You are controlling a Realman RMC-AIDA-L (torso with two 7-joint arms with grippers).
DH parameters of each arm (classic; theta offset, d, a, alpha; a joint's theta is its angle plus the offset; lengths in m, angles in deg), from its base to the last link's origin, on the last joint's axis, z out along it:
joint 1: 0 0.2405 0 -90
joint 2: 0 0 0 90
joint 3: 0 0.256 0 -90
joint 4: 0 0 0 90
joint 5: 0 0.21 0 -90
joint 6: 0 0 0 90
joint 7: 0 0.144 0 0
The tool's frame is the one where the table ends.
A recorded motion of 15 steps. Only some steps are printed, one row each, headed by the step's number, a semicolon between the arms.
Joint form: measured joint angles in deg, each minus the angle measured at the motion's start. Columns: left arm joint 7, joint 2, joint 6, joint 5, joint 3, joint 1, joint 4; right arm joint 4, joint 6, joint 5, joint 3, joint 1, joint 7, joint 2.
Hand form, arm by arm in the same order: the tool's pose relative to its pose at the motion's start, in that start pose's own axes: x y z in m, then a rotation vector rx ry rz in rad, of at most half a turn. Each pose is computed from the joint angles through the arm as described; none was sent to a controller.
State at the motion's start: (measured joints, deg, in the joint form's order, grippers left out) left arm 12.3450 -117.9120 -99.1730 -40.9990 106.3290 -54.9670 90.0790; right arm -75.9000 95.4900 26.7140 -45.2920 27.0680 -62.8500 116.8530
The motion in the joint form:
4: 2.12 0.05 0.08 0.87 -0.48 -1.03 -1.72; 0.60 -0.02 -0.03 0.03 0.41 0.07 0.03
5: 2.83 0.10 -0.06 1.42 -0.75 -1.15 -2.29; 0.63 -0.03 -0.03 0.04 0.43 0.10 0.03
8: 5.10 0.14 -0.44 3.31 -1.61 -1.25 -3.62; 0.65 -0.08 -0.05 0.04 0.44 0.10 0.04
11: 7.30 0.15 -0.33 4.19 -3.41 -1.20 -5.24; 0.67 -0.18 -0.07 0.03 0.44 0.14 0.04
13: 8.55 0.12 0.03 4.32 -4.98 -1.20 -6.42; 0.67 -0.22 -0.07 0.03 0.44 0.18 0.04
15: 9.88 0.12 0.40 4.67 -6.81 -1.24 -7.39; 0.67 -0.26 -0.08 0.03 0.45 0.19 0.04
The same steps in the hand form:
4: 0.0013 -0.0062 0.0008 0.0158 -0.0140 0.0241; -0.0017 0.0007 0.0018 -0.0078 0.0001 0.0003
5: 0.0001 -0.0093 0.0013 0.0233 -0.0226 0.0266; -0.0018 0.0007 0.0018 -0.0080 0.0000 0.0009
8: -0.0039 -0.0182 0.0023 0.0470 -0.0448 0.0363; -0.0019 0.0006 0.0019 -0.0075 -0.0001 0.0010
11: -0.0071 -0.0276 0.0025 0.0519 -0.0482 0.0303; -0.0019 0.0004 0.0020 -0.0061 -0.0004 0.0017
13: -0.0082 -0.0336 0.0023 0.0481 -0.0400 0.0188; -0.0020 0.0003 0.0020 -0.0055 -0.0007 0.0024
15: -0.0090 -0.0406 0.0007 0.0498 -0.0274 0.0074; -0.0021 0.0002 0.0020 -0.0048 -0.0009 0.0024

